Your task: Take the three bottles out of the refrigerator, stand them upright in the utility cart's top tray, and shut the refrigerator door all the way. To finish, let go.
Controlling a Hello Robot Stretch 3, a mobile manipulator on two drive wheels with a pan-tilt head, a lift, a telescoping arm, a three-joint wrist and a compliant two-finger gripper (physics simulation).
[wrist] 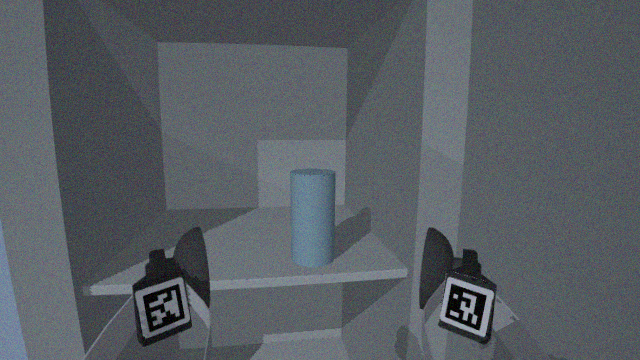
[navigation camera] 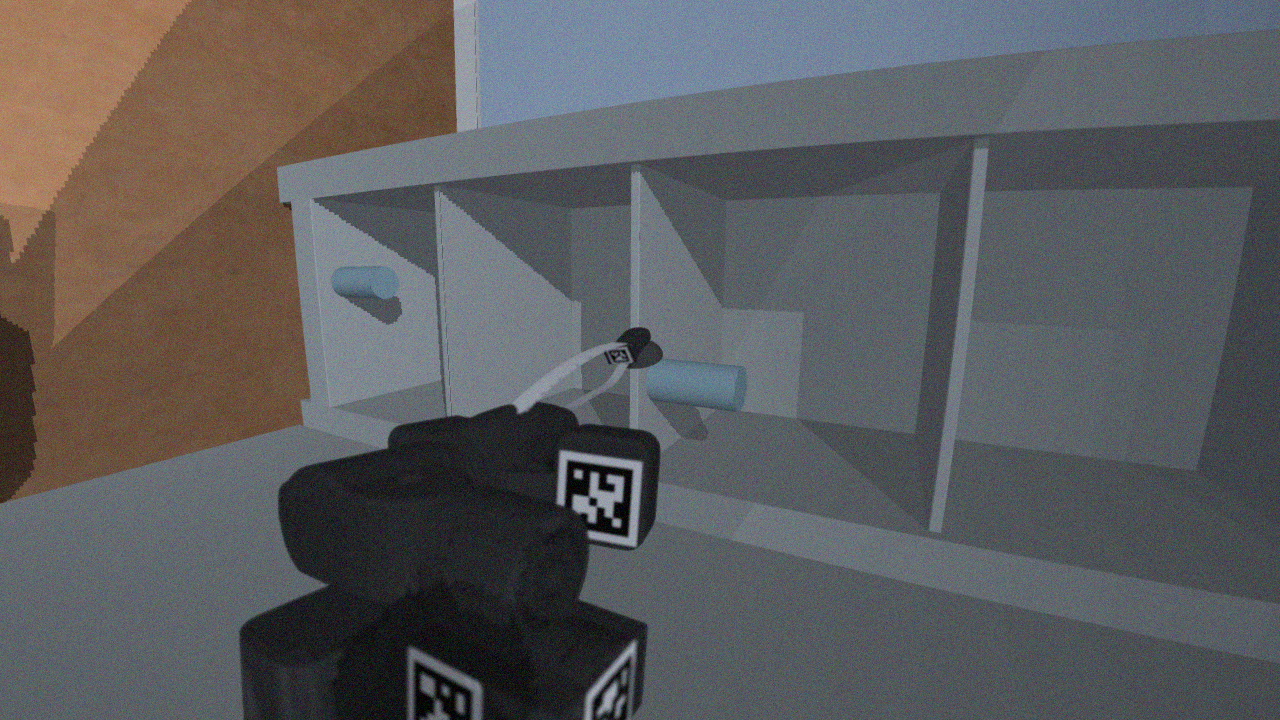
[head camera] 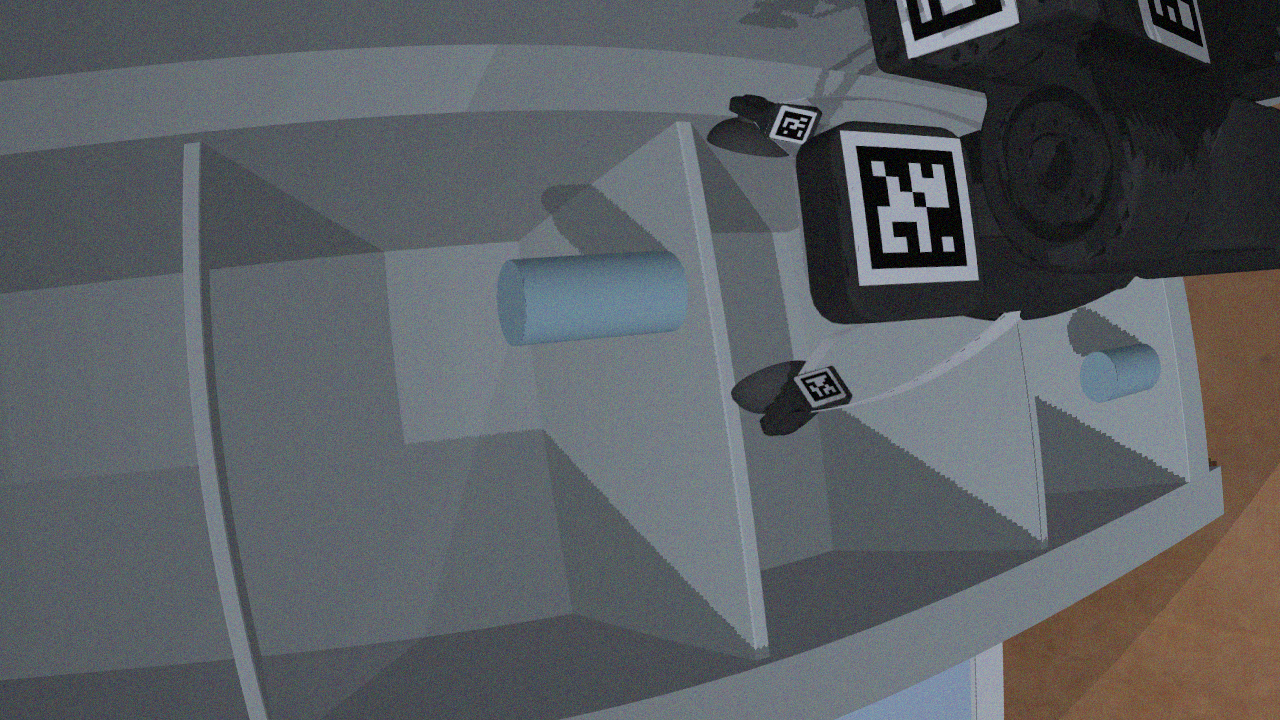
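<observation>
A light-blue bottle (head camera: 601, 298) (navigation camera: 699, 385) (wrist: 313, 217) stands upright on a middle shelf (head camera: 740, 501) (wrist: 250, 250) of the open refrigerator (head camera: 1127, 548) (navigation camera: 805, 114) (wrist: 445, 100). A second light-blue bottle (head camera: 1121, 371) (navigation camera: 364, 282) stands in the lowest compartment. The third bottle and the utility cart do not show. My gripper (head camera: 760, 264) (wrist: 314, 255) is open and empty at the refrigerator's front, near the shelf's level. In the wrist view its fingers stand left and right of the first bottle, which is farther in.
The refrigerator door (navigation camera: 161, 546) (wrist: 550, 150) stands open as a grey panel on the right in the wrist view. Another shelf (head camera: 196, 358) (navigation camera: 962, 331) is above the first bottle. A blue wall (navigation camera: 805, 40) is beyond the refrigerator's left side. Brown floor (head camera: 1244, 376) (navigation camera: 161, 358) lies below.
</observation>
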